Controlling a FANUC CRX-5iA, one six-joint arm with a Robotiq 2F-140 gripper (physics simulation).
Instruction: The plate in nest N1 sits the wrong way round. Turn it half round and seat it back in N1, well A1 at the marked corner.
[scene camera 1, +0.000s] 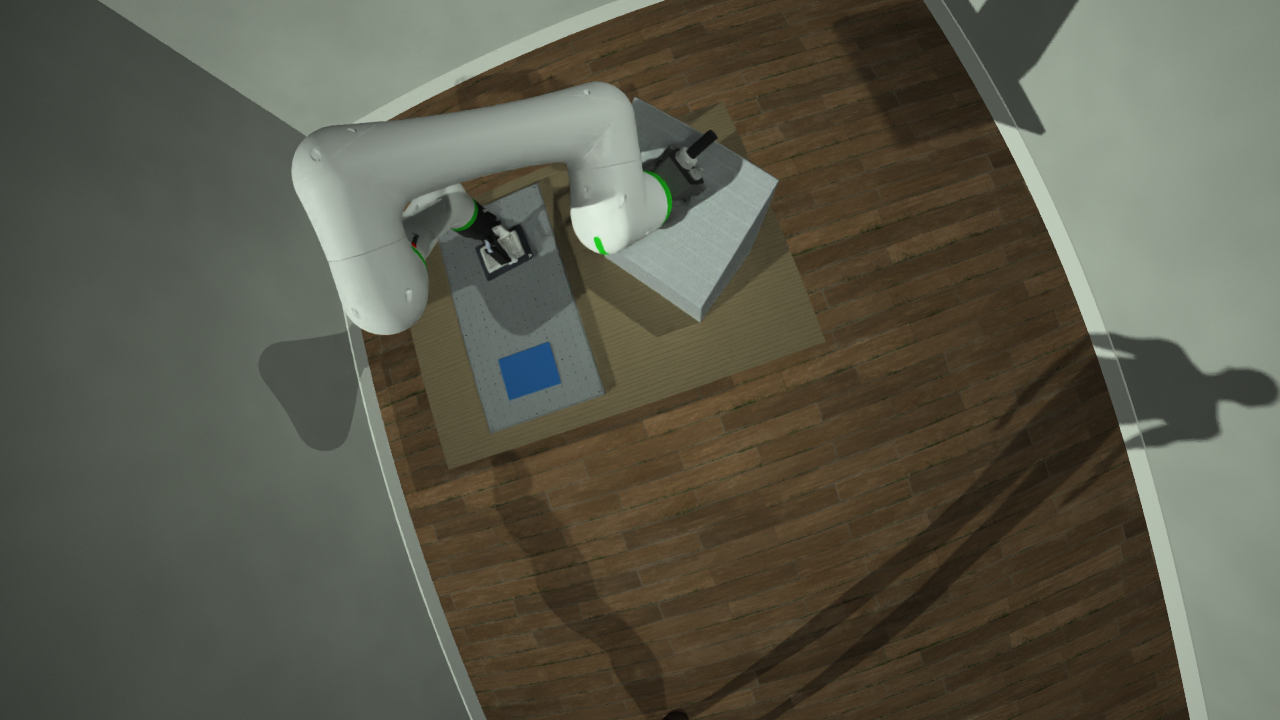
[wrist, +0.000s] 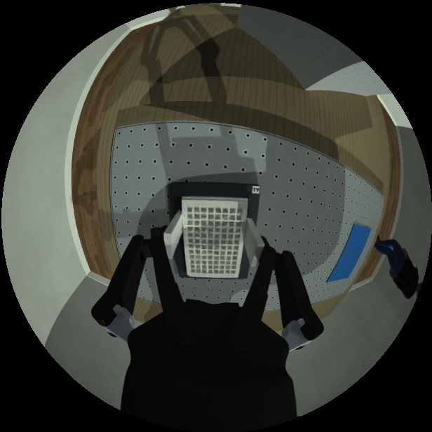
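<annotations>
My gripper: visible in scene camera 1 and the wrist view. Gripper, same spot: (scene camera 1: 494, 249) and (wrist: 318, 322).
</annotations>
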